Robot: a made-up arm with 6 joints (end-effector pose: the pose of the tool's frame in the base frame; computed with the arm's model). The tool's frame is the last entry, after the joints.
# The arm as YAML. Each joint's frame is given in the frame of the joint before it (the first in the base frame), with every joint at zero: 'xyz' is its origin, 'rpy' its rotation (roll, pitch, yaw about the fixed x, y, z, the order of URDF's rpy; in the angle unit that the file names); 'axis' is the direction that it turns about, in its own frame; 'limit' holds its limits. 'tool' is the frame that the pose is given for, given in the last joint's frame.
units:
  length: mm
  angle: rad
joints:
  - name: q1
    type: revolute
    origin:
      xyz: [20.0, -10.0, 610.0]
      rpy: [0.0, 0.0, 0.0]
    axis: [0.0, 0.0, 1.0]
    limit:
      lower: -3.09
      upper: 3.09
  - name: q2
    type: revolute
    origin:
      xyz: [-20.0, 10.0, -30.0]
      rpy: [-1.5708, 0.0, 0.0]
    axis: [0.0, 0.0, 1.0]
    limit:
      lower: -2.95
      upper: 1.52
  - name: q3
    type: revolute
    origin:
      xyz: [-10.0, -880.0, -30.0]
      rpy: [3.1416, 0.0, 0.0]
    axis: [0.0, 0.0, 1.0]
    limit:
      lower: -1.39
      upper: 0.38
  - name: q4
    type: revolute
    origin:
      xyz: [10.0, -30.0, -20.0]
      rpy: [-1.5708, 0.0, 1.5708]
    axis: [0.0, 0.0, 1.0]
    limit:
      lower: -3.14
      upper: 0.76
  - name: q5
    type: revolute
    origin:
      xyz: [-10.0, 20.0, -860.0]
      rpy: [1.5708, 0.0, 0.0]
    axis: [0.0, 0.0, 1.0]
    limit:
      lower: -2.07
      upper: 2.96
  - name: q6
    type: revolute
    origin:
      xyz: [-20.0, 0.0, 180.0]
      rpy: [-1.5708, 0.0, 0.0]
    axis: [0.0, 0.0, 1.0]
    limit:
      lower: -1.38
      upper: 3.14
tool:
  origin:
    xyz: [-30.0, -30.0, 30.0]
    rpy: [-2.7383, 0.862, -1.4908]
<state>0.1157 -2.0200 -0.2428 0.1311 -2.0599 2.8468</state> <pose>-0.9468 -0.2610 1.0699 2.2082 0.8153 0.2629</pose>
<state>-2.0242 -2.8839 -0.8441 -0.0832 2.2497 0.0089</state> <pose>0.1174 0.6223 0.5756 0.7699 2.2315 -0.1192</pose>
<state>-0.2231 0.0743 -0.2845 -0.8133 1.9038 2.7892</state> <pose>0.7713 -0.2476 1.0021 1.2926 -1.2200 1.3573</pose>
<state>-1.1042 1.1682 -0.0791 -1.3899 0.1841 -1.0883</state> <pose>0.4570 -0.7727 0.0667 2.0753 0.9090 -1.4294</pose>
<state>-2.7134 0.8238 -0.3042 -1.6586 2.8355 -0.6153</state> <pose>-0.7465 -0.3323 0.2708 0.4734 -0.1110 1.0099</pose>
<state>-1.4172 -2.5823 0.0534 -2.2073 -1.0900 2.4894</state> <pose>-0.0884 1.1491 0.4019 1.1992 1.6107 0.7518</pose>
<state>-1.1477 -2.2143 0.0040 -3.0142 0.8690 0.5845</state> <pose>-0.3011 1.2058 0.7426 0.4521 -0.8844 -0.2439</pose>
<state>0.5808 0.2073 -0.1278 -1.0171 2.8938 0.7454</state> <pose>0.8656 0.4140 0.9567 0.3009 -0.0100 -2.5585</pose>
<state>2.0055 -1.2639 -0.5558 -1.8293 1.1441 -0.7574</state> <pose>-0.0488 -0.1047 1.3021 1.3264 1.4257 1.1024</pose>
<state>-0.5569 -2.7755 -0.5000 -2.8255 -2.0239 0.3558</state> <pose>-0.5494 0.5546 0.4817 -2.1390 -1.5938 1.1404</pose>
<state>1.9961 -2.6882 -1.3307 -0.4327 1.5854 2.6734</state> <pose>0.1636 -0.0452 0.5883 -0.6515 0.6064 -1.2720</pose>
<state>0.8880 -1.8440 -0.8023 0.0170 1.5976 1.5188</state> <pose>-0.0654 -0.4195 1.0436 0.4363 -0.3359 -2.2806</pose>
